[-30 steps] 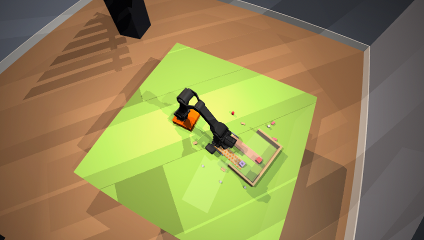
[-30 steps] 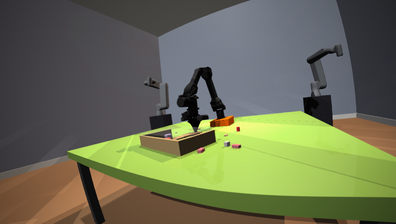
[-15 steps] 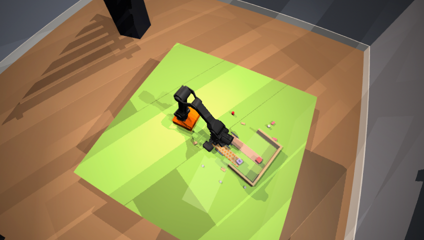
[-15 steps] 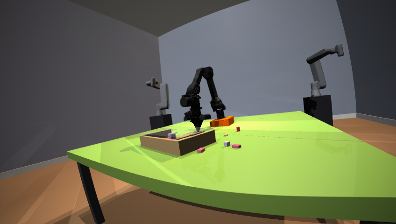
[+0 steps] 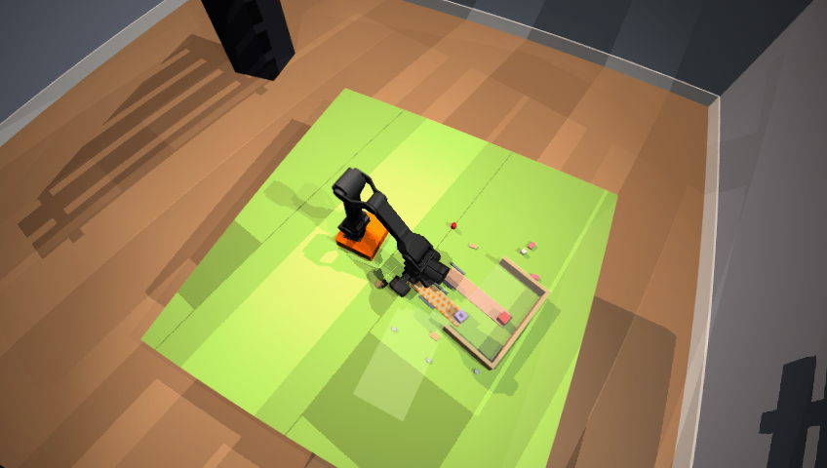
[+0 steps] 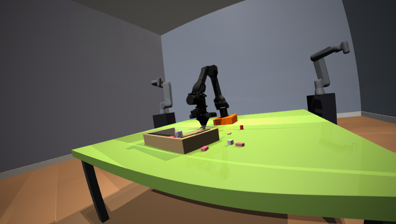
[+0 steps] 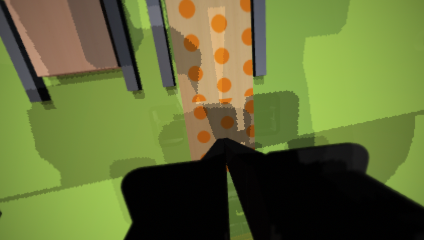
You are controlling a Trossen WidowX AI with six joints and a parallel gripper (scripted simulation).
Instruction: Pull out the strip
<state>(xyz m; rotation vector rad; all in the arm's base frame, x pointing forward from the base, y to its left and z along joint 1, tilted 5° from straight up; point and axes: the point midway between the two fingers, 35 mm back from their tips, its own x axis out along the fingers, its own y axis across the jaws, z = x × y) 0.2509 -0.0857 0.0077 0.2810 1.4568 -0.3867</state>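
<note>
My gripper tip is now 18 cm short of the purple labelled cube, 8 cm to the left of it and 2 cm below it.
</note>
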